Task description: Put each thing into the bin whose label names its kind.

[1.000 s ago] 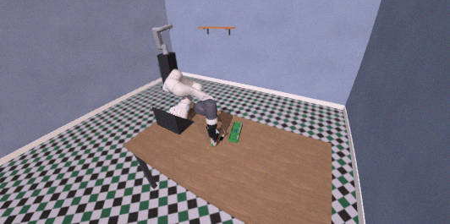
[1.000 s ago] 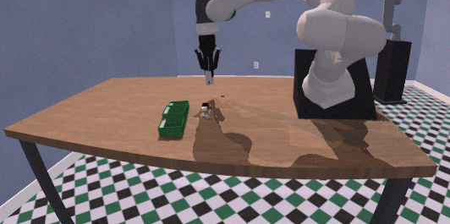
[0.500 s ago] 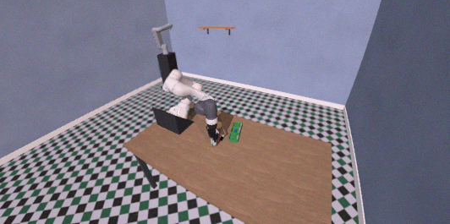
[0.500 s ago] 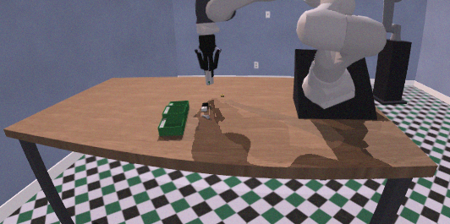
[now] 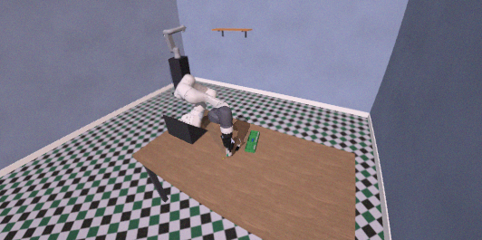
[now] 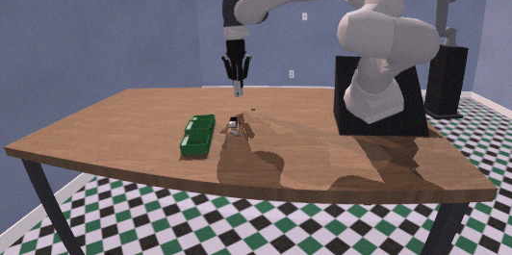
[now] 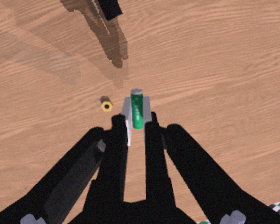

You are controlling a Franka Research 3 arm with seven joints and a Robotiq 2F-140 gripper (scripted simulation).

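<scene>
Now: hand 260 mm to the right of the joined green bins, 110 mm short of it and 80 mm above it. Also, from my hand: green cylinder 30 mm below; then yellow thing 100 mm below, 60 mm behind; then black-and-white block 150 mm to the left, 90 mm below, 10 mm ahead.
</scene>
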